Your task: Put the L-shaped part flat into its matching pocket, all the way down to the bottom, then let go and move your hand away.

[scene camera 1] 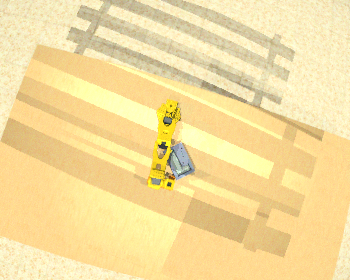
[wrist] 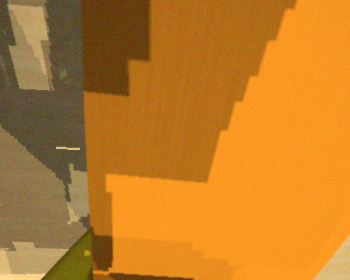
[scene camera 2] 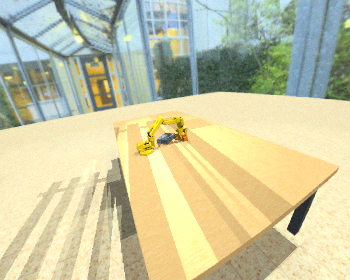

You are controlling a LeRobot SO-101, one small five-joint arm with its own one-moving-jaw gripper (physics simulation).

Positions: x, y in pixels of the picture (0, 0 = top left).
Labels:
gripper: touches an orange L-shaped part (wrist: 210, 139)

